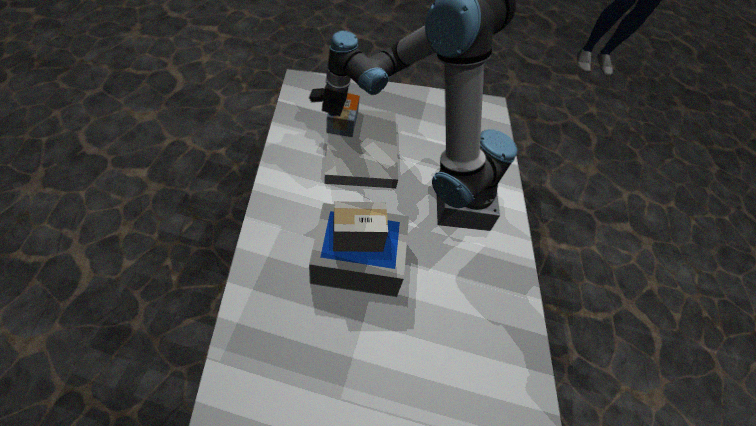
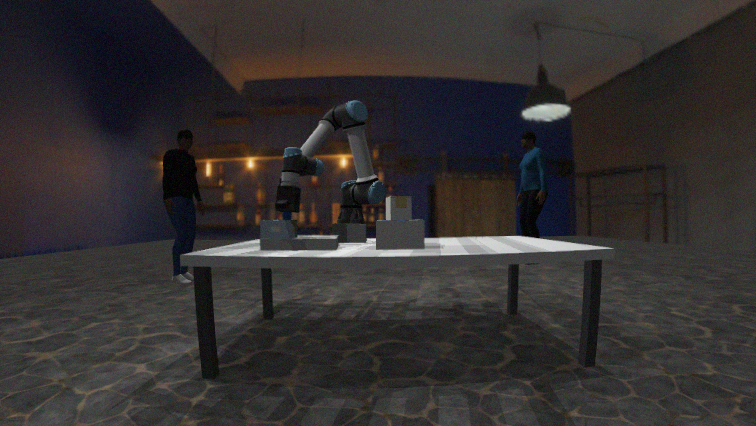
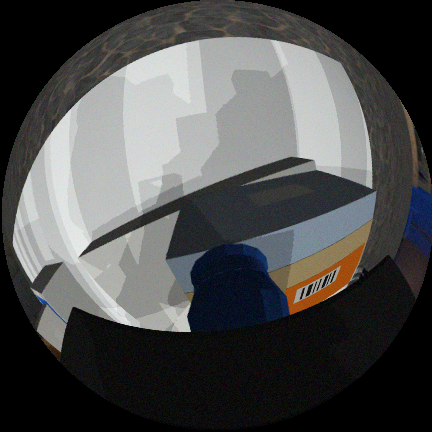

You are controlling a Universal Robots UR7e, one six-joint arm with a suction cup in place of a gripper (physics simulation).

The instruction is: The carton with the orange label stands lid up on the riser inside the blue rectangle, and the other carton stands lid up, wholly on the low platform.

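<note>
The carton with the orange label [image 1: 351, 104] [image 2: 276, 230] [image 3: 322, 257] stands lid up on the far left corner of the low platform [image 1: 376, 161] [image 2: 317, 242] [image 3: 132, 227]. My suction cup [image 1: 336, 113] [image 2: 287, 216] [image 3: 227, 266] is pressed down on its top near one edge, and the carton still rests on the platform. The other carton [image 1: 360, 228] [image 2: 398, 208], with a white barcode label, stands on the riser [image 1: 355, 281] [image 2: 399, 234] inside the blue rectangle [image 1: 393, 245].
The arm's base [image 1: 467, 215] stands on the table to the right of the platform and riser. The table [image 1: 418, 359] is long and striped grey. Two people [image 2: 182, 199] [image 2: 530, 186] stand on the floor behind it.
</note>
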